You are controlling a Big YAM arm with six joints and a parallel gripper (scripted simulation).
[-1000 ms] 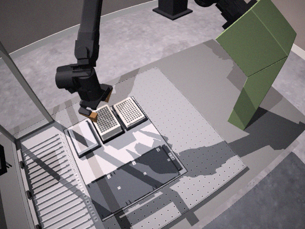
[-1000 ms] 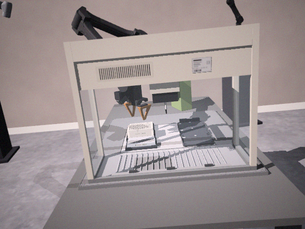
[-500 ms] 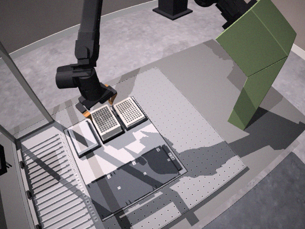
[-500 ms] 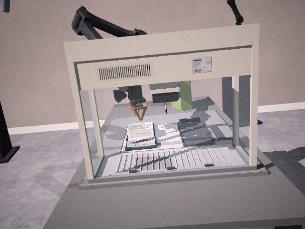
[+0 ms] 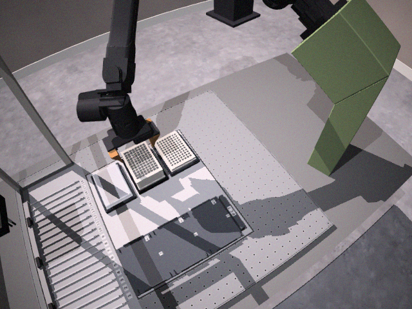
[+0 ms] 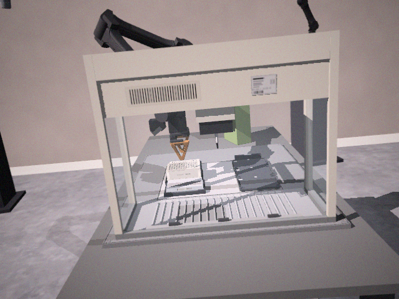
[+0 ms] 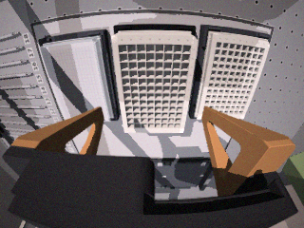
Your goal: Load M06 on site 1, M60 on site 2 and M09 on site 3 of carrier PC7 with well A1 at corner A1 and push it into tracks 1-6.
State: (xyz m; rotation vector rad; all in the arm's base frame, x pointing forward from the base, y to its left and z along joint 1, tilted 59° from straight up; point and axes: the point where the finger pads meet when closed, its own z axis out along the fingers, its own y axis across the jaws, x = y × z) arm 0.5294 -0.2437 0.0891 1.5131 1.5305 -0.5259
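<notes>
Now: hand 90 mm above the nest S2. The rest, counted from my hand: dark nest S1: 110 mm behind, 10 mm to the left, 90 mm below; dark carrier PC7: 60 mm ahead, 250 mm to the left, 80 mm below; dark nest S3: 110 mm ahead, 10 mm to the right, 90 mm below.
</notes>
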